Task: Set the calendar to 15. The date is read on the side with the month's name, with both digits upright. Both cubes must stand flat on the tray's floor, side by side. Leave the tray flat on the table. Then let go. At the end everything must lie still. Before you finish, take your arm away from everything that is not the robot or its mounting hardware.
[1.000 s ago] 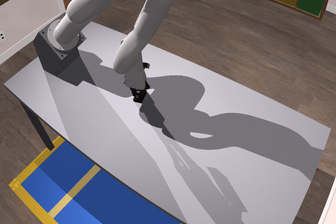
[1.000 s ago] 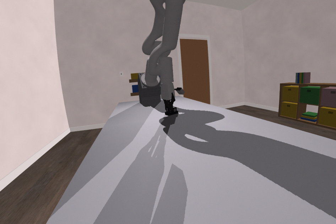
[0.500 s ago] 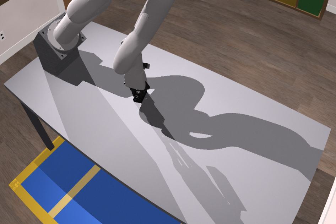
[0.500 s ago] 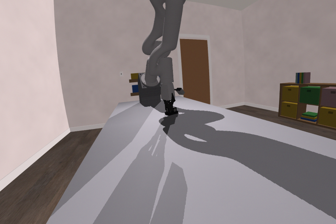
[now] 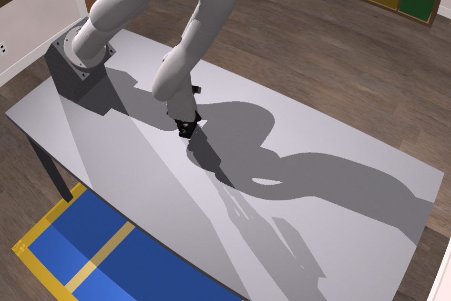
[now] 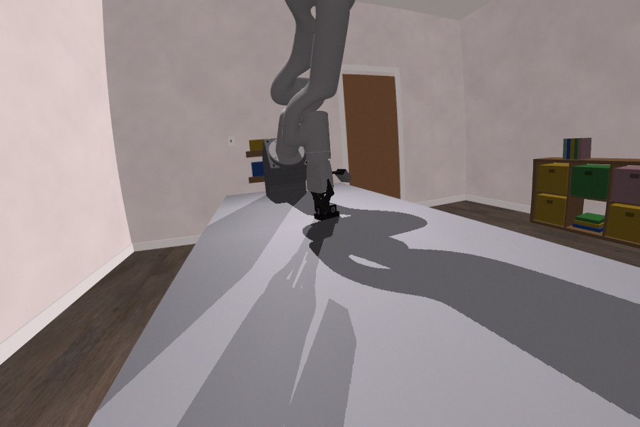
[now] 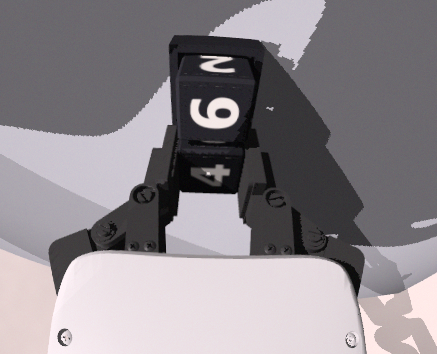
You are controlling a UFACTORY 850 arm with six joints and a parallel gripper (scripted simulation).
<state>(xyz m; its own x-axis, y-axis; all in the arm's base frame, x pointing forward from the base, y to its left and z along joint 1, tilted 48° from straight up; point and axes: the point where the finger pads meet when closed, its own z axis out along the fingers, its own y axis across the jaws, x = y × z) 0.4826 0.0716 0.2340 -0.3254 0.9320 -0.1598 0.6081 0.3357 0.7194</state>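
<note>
Right now my hand is 1 cm above the black number cube. Round my hand: black tray: 3 cm below, 1 cm to the left, 1 cm behind.
</note>
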